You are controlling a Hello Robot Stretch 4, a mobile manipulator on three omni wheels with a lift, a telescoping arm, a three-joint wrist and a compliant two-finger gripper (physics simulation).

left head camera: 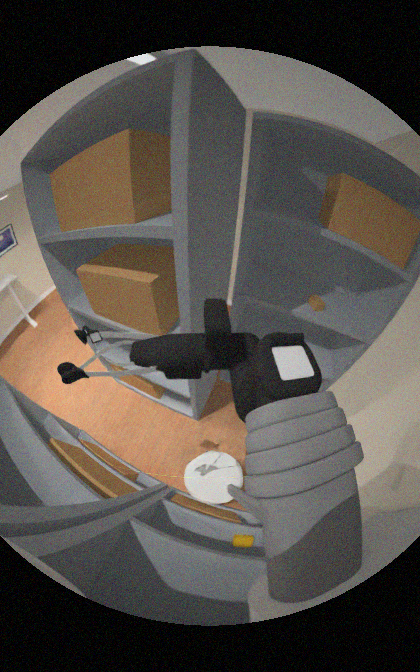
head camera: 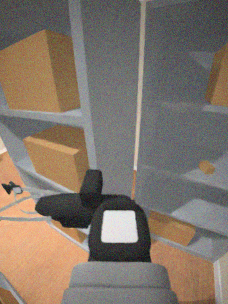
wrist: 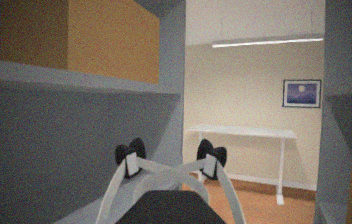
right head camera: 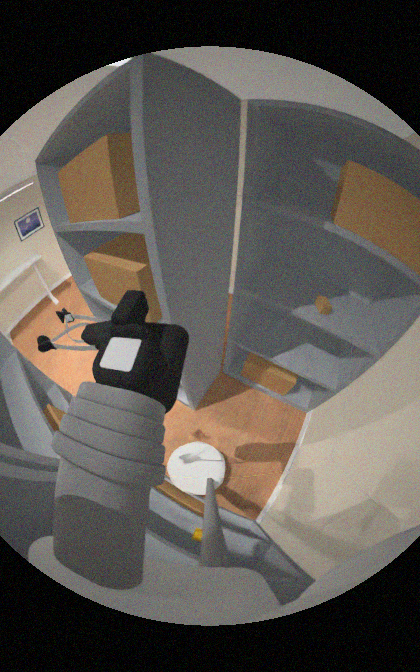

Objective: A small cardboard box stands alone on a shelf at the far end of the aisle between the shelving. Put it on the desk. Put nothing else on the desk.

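Frame: origin at the robot's base, x ahead, y left, z up, level; centimetres.
Seen in the pictures: gripper, fingertip midpoint: (wrist: 171, 151).
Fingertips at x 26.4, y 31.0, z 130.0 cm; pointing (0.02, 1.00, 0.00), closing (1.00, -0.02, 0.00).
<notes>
A point is followed by its place in that frame.
The small cardboard box (head camera: 206, 167) @(x 75.6, y -59.7, z 101.0 cm) (left head camera: 316, 303) (right head camera: 323, 305) stands alone on a middle shelf (left head camera: 350, 317) (right head camera: 355, 320) of the right-hand shelving. My gripper (left head camera: 79, 354) (right head camera: 55, 329) (wrist: 171, 151) @(x 26.3, y 31.0, z 130.0 cm) is open, with nothing between its fingers. It points left along the aisle, away from the small box, which does not show in the wrist view. The white desk (left head camera: 6, 283) (right head camera: 19, 273) (wrist: 245, 132) @(x 137.2, y 309.2, z 92.3 cm) stands beyond the aisle's opening, by the far wall. Part of it is cut off in both side head views.
Large cartons (head camera: 60, 75) (left head camera: 95, 185) (right head camera: 92, 185) (wrist: 112, 42) fill shelves left of the grey end panel (head camera: 112, 90) @(x 62.1, y 2.1, z 149.0 cm) (left head camera: 210, 200) (right head camera: 190, 200). Another carton (left head camera: 372, 217) (right head camera: 375, 215) sits above the small box. Shelving also runs along the near side, with a yellow item (left head camera: 243, 540) (right head camera: 198, 534).
</notes>
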